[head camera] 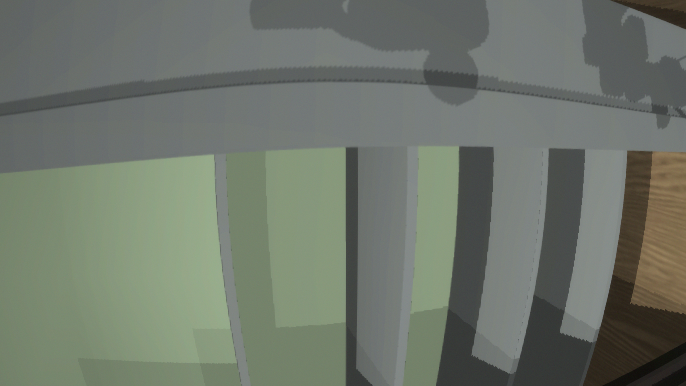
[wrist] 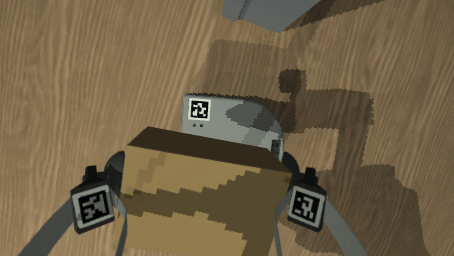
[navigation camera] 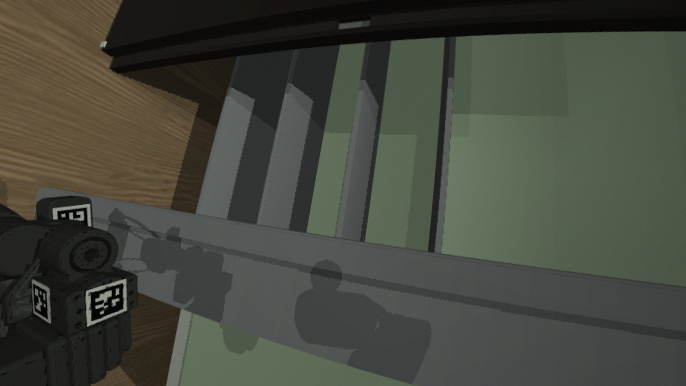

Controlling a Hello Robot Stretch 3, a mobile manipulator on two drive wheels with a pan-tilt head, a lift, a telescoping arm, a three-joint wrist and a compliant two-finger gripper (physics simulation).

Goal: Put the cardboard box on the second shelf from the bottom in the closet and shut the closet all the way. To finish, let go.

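Places are measured from the robot's base along level axes (x back, y right, z up), in centimetres.
Where they show: gripper, between the fingertips: (wrist: 204, 170).
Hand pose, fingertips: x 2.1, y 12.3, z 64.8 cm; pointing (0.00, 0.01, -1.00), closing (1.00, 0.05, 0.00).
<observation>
After its pixels a point has its place.
In the wrist view, my gripper (wrist: 204, 170) @[x 2.1, y 12.3, z 64.8 cm] is shut on the tan cardboard box (wrist: 200, 200) @[x 2.0, y 12.5, z 69.9 cm], a finger pad at each side, held above the wooden floor. The closet shows sideways, with its floor end at the right in the head view and at the left in the navigation view. Its second shelf from the bottom appears to be the grey board (head camera: 510, 225) @[x -6.9, y 93.5, z 71.2 cm] (navigation camera: 285, 160) @[x -12.0, y 90.9, z 71.1 cm]; no box shows on its visible part. A long grey panel (head camera: 300, 112) @[x 7.5, y 43.2, z 124.2 cm] (navigation camera: 480, 310) @[x 12.2, y 43.6, z 135.6 cm], apparently an open closet door, crosses beside the shelves. Its corner seems to show in the wrist view (wrist: 270, 12) @[x 18.0, y 42.2, z 14.1 cm].
A dark panel (navigation camera: 250, 22) @[x -49.6, y 60.9, z 73.7 cm] lies along the other side of the shelves. Higher shelf boards (head camera: 382, 225) @[x -4.1, y 93.8, z 101.6 cm] (navigation camera: 356, 165) @[x -11.7, y 88.7, z 101.6 cm] stand before the green wall (head camera: 125, 250) @[x -8.9, y 124.3, z 160.4 cm] (navigation camera: 575, 190) @[x -10.2, y 124.6, z 187.9 cm]. My wrist joint (navigation camera: 82, 275) @[x 3.7, y 13.8, z 98.8 cm] is close to the grey panel's end. My base (wrist: 230, 117) @[x 9.1, y 11.5, z 16.0 cm] stands on the wooden floor (wrist: 90, 75) @[x -38.1, y 20.5, z 0.1 cm].
</observation>
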